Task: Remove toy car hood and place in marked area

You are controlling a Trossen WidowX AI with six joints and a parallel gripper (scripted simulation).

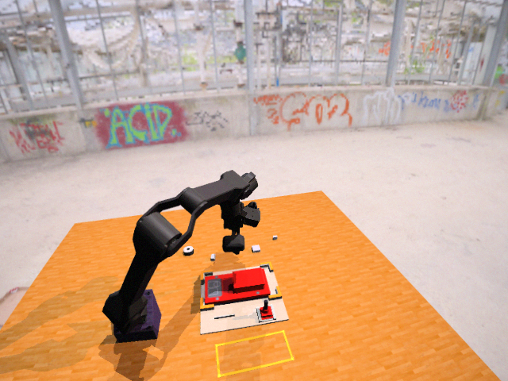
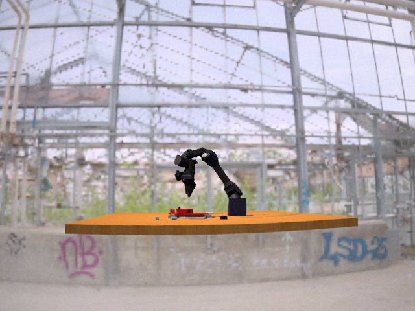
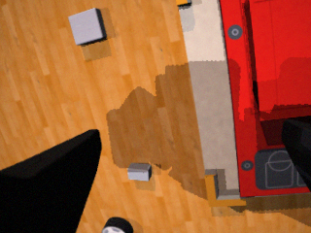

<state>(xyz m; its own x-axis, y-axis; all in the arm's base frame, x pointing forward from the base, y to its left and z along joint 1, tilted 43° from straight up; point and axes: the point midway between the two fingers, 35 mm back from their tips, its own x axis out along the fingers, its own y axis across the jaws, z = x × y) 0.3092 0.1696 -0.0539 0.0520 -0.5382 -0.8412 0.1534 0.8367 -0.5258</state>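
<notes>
Right now the red hood is 20 mm ahead of my gripper tip, 80 mm to the right of it and 90 mm below it. From my gripper tip the other things lie so: black wheel: 180 mm behind, 140 mm to the left, 120 mm below.
</notes>
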